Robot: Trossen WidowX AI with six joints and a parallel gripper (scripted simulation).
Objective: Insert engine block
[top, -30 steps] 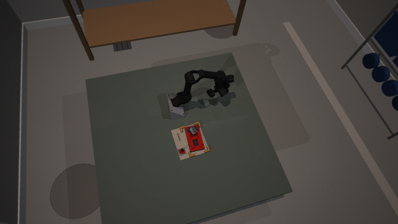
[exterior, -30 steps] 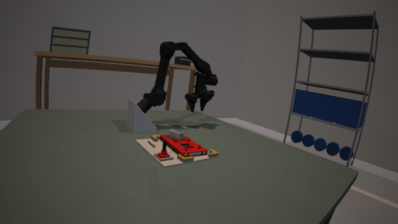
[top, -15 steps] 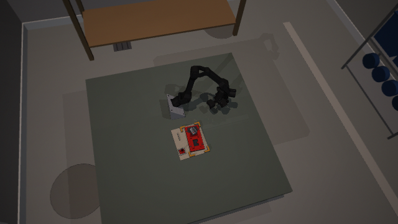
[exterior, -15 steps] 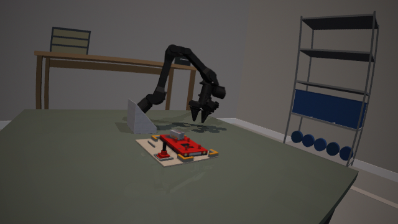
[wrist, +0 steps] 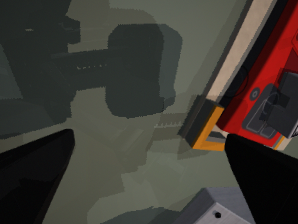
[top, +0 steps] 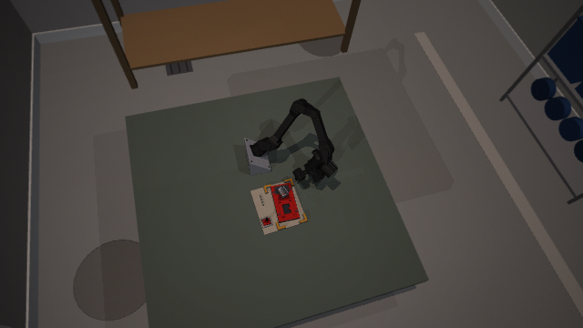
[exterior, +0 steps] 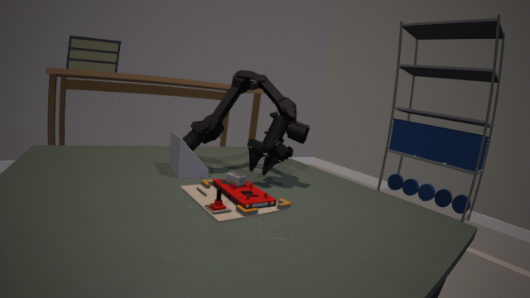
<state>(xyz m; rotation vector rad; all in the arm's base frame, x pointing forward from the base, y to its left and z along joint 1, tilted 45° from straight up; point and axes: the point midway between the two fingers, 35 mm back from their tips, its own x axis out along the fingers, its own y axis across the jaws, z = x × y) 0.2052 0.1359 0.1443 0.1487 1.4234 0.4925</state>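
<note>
The grey engine block lies 50 mm ahead of my gripper tip and 120 mm to the right of it. Round my gripper tip: small post (160 mm ahead, 260 mm to the right).
</note>
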